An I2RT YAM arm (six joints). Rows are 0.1 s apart.
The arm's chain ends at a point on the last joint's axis. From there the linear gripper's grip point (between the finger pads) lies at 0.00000 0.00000 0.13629 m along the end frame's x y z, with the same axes.
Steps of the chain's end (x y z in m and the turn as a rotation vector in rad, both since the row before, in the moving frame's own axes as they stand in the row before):
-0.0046 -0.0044 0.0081 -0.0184 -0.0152 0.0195
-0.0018 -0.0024 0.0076 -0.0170 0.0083 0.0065
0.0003 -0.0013 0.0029 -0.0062 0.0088 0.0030
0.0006 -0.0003 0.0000 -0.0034 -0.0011 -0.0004
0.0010 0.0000 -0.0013 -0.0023 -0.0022 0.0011
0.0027 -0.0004 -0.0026 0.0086 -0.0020 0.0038
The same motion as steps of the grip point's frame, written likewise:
-0.0067 -0.0019 0.0081 -0.0184 -0.0152 0.0195
-0.0007 -0.0001 0.0076 -0.0170 0.0083 0.0065
0.0015 -0.0005 0.0029 -0.0062 0.0088 0.0030
0.0005 0.0002 0.0000 -0.0034 -0.0011 -0.0004
0.0007 0.0003 -0.0013 -0.0023 -0.0022 0.0011
0.0024 -0.0016 -0.0026 0.0086 -0.0020 0.0038

